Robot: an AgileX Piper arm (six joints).
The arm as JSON. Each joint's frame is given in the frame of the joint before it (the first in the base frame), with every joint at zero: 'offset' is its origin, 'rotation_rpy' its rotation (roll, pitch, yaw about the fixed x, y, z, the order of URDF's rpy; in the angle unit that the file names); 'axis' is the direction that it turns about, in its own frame. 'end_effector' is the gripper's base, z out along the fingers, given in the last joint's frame.
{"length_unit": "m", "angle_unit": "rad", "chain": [
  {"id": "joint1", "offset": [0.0, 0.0, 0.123], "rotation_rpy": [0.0, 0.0, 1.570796], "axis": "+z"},
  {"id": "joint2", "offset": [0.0, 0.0, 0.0], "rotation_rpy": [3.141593, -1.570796, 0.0], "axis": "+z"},
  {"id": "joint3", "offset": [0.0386, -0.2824, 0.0], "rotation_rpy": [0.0, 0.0, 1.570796], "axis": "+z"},
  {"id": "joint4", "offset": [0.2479, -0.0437, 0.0], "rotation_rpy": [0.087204, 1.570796, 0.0], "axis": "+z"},
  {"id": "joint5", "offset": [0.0, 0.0, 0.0], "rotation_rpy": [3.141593, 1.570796, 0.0], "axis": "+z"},
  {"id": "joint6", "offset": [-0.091, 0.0, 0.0], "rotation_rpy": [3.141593, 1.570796, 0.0], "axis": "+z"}
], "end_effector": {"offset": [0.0, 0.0, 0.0], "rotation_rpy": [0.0, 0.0, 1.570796]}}
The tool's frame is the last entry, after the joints.
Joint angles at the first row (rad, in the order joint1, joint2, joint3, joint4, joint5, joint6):
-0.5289, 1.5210, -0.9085, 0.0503, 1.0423, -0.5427
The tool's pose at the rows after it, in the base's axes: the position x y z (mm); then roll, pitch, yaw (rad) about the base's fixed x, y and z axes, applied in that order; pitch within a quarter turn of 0, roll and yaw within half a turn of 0:
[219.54, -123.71, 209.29, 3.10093, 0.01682, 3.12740]
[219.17, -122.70, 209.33, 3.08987, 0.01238, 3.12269]
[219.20, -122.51, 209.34, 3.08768, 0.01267, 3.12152]
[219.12, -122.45, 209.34, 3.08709, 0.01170, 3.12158]
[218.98, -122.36, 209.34, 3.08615, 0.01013, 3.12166]
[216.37, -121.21, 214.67, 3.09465, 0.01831, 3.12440]
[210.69, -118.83, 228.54, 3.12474, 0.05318, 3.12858]
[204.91, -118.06, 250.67, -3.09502, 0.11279, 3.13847]
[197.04, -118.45, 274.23, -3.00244, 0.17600, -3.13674]
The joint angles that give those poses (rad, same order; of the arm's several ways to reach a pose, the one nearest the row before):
-0.5289, 1.5210, -0.9085, 0.0503, 1.0514, -0.5402
-0.5289, 1.5210, -0.9085, 0.0587, 1.0607, -0.5394
-0.5289, 1.5210, -0.9085, 0.0610, 1.0615, -0.5394
-0.5289, 1.5210, -0.9085, 0.0610, 1.0626, -0.5394
-0.5289, 1.5210, -0.9085, 0.0610, 1.0644, -0.5393
-0.5289, 1.4996, -0.9085, 0.0567, 1.0746, -0.5394
-0.5289, 1.4448, -0.9106, 0.0462, 1.0863, -0.5371
-0.5289, 1.3743, -0.9324, 0.0182, 1.0953, -0.5305
-0.5289, 1.3004, -0.9563, -0.0351, 1.0924, -0.5088

